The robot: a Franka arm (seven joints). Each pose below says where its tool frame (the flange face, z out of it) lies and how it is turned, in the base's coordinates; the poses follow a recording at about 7 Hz.
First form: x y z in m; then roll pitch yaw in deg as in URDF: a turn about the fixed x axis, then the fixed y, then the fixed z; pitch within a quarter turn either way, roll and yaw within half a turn.
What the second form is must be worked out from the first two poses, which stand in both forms.
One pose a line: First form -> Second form
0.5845 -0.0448 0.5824 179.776 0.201 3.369 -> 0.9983 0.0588 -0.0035 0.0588 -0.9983 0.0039 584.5 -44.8 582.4
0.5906 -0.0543 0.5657 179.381 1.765 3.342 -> 0.9978 0.0583 -0.0308 0.0586 -0.9982 0.0108 590.6 -54.3 565.7
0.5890 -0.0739 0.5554 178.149 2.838 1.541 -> 0.9984 0.0269 -0.0495 0.0285 -0.9991 0.0323 589.0 -73.9 555.4
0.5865 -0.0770 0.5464 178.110 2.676 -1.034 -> 0.9987 -0.0180 -0.0467 -0.0165 -0.9993 0.0329 586.5 -77.0 546.4
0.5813 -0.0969 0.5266 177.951 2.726 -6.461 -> 0.9925 -0.1124 -0.0476 -0.1108 -0.9932 0.0357 581.3 -96.9 526.6
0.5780 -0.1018 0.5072 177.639 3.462 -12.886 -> 0.9730 -0.2226 -0.0604 -0.2204 -0.9745 0.0411 578.0 -101.8 507.2
